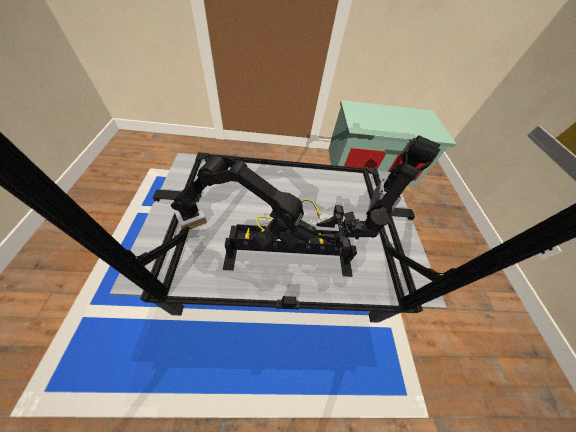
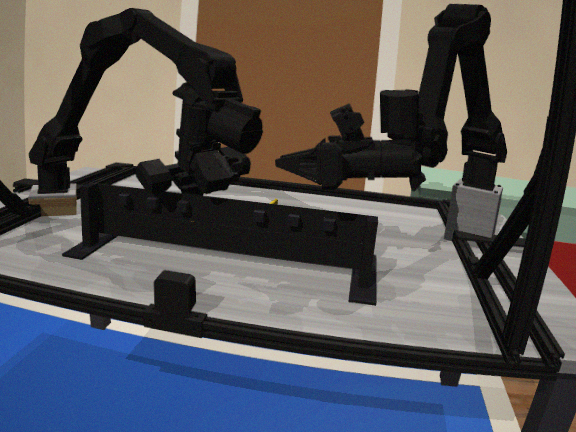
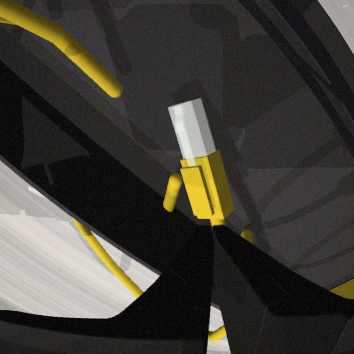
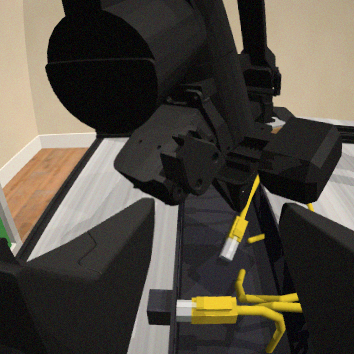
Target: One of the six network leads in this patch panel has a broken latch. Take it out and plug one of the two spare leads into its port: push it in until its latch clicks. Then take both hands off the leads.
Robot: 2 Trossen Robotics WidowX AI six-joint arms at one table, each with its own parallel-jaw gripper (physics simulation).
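Places are measured from the left arm's base along level axes (x right, y ahead, z up), in centimetres.
Pixels of known places: left gripper, between the fingertips: [image 1: 273, 233] [image 3: 209, 236] [image 4: 239, 208]; right gripper, between the fingertips: [image 1: 317, 230] [image 2: 278, 161] [image 4: 219, 212]; left arm's base, origin of its link: [image 1: 189, 212] [image 2: 53, 189]; right arm's base, origin of its link: [image 2: 478, 185].
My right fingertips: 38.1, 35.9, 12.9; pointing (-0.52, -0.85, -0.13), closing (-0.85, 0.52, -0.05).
Ahead of a thing's pixels: the offset from my right fingertips to its top centre, as dx, dy, dz. "pt": to the spot under its first point.
The black patch panel @[-4.6, -6.6, -6.4] [image 1: 286, 248] [image 2: 243, 236] [image 4: 197, 242] stands across the middle of the table. A yellow lead with a clear plug tip @[-10.5, -9.7, -12.1] [image 3: 205, 182] [image 4: 233, 239] hangs free above the panel's back. My left gripper [image 3: 209, 236] is shut, its tips meeting just behind that plug where its cable leaves it. Another yellow lead @[-0.5, -1.8, -7.7] [image 4: 214, 310] sits in a port @[+1.1, -2.9, -7.6] [image 4: 159, 306] of the panel. More yellow leads @[pt -14.9, -20.2, -8.1] [image 1: 247, 233] show in the panel. My right gripper [image 1: 321, 223] [image 2: 279, 162] [image 4: 219, 212] is open and empty, level above the panel's right part, pointing at the left arm.
A black frame [image 1: 286, 302] [image 2: 329, 343] borders the table, with a small black block [image 2: 174, 291] on its front rail. A green cabinet [image 1: 389, 129] stands at the back right. A grey arm mount [image 2: 475, 210] stands at the right.
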